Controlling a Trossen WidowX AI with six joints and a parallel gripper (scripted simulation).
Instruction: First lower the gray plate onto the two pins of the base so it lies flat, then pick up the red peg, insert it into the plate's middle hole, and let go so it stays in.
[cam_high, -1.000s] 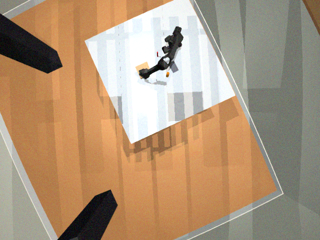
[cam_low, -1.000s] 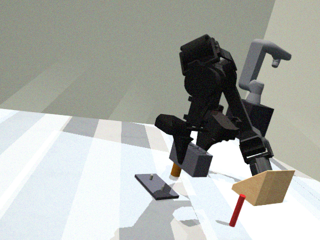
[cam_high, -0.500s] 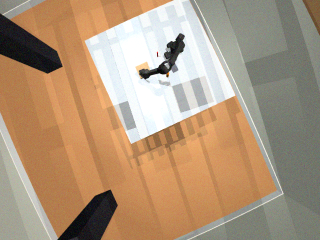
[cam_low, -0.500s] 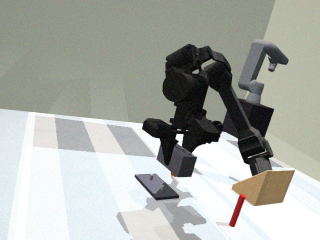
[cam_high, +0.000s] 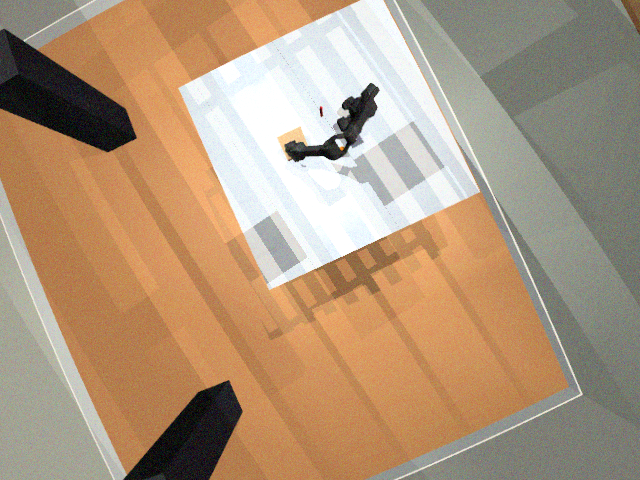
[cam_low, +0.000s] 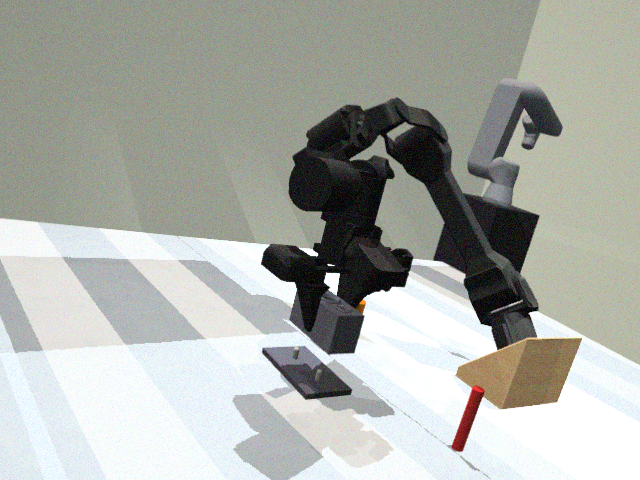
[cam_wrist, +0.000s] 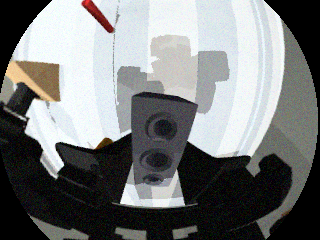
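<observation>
Now: gripper tip 60 mm above the base and 20 mm to the left of it. The rest, counted from my gripper tip: red peg (160 mm to the left, 120 mm behind, 30 mm below); then gray plate (30 mm above); then orange peg (110 mm behind, 90 mm to the right, 30 mm below).
</observation>
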